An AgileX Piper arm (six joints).
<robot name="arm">
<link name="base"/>
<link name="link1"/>
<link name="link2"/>
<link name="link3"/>
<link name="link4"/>
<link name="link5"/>
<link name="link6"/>
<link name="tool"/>
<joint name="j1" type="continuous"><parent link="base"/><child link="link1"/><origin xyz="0 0 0.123" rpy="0 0 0"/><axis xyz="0 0 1"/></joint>
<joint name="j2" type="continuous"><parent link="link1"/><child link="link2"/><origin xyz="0 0 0" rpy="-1.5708 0 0"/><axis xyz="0 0 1"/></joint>
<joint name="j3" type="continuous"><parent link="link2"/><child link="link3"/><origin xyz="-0.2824 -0.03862 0" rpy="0 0 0"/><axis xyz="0 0 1"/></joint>
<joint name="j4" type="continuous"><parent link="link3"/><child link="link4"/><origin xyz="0.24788 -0.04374 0" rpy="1.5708 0 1.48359"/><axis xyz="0 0 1"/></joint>
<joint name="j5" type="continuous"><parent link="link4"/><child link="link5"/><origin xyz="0 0 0" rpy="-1.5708 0 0"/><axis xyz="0 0 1"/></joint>
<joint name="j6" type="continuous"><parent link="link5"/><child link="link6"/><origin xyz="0 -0.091 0" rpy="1.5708 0 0"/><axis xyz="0 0 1"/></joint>
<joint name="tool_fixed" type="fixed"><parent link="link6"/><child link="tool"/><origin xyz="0 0 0" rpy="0 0 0"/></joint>
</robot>
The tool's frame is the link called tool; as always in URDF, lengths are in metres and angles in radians. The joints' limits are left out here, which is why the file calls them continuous.
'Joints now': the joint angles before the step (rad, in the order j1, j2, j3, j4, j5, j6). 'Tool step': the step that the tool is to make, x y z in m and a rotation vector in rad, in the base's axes. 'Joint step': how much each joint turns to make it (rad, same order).
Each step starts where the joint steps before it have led.
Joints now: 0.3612 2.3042 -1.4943 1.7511 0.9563 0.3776
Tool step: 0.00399 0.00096 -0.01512 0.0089 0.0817 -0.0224
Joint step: -0.0009 0.0435 -0.0203 0.0061 -0.0004 0.0623
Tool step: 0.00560 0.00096 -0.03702 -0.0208 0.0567 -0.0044
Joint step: -0.0020 0.0985 -0.0411 0.0001 -0.0019 0.0033
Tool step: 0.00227 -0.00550 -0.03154 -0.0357 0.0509 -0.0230
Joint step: -0.0102 0.0698 -0.0136 -0.0013 -0.0207 0.0001
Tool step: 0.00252 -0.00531 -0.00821 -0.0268 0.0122 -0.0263
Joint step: -0.0091 0.0133 0.0000 -0.0021 -0.0281 0.0025
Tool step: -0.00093 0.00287 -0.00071 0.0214 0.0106 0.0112
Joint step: 0.0039 0.0084 -0.0078 0.0048 0.0220 0.0080
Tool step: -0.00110 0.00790 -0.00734 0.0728 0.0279 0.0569
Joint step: 0.0068 0.0498 -0.0487 -0.0004 0.0902 0.0213
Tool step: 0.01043 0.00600 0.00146 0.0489 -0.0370 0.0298
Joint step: 0.0000 0.0441 -0.0901 -0.0022 0.0449 0.0033
